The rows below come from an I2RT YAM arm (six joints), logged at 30 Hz.
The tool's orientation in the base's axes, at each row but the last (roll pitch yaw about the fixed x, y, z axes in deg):
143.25 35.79 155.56
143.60 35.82 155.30
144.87 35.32 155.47
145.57 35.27 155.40
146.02 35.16 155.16
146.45 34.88 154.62
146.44 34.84 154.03
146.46 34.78 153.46
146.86 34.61 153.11
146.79 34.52 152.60
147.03 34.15 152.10
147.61 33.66 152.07
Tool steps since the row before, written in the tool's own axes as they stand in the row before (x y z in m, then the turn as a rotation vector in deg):
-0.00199 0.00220 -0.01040 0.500 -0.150 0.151
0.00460 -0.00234 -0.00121 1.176 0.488 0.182
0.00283 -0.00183 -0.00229 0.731 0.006 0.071
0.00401 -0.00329 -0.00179 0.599 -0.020 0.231
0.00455 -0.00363 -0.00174 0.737 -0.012 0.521
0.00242 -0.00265 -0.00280 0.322 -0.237 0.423
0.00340 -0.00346 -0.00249 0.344 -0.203 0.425
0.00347 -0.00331 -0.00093 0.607 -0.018 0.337
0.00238 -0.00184 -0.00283 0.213 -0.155 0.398
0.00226 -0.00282 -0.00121 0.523 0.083 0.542
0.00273 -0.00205 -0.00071 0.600 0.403 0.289
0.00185 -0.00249 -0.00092 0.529 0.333 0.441
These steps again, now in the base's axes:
-0.00551 -0.00239 0.00899 -0.269 0.090 -0.463
-0.00426 -0.00091 -0.00303 -0.733 0.888 -0.572
-0.00370 -0.00140 -0.00097 -0.495 0.276 -0.467
-0.00433 -0.00212 -0.00263 -0.291 0.259 -0.511
-0.00474 -0.00219 -0.00310 -0.199 0.402 -0.783
-0.00385 -0.00233 -0.00067 0.027 0.027 -0.581
-0.00446 -0.00257 -0.00181 0.015 0.066 -0.579
-0.00347 -0.00192 -0.00284 -0.221 0.302 -0.585
-0.00383 -0.00152 -0.00023 0.095 0.050 -0.465
-0.00278 -0.00196 -0.00172 -0.009 0.417 -0.633
-0.00272 -0.00094 -0.00196 -0.196 0.664 -0.356
-0.00230 -0.00172 -0.00149 -0.052 0.613 -0.455

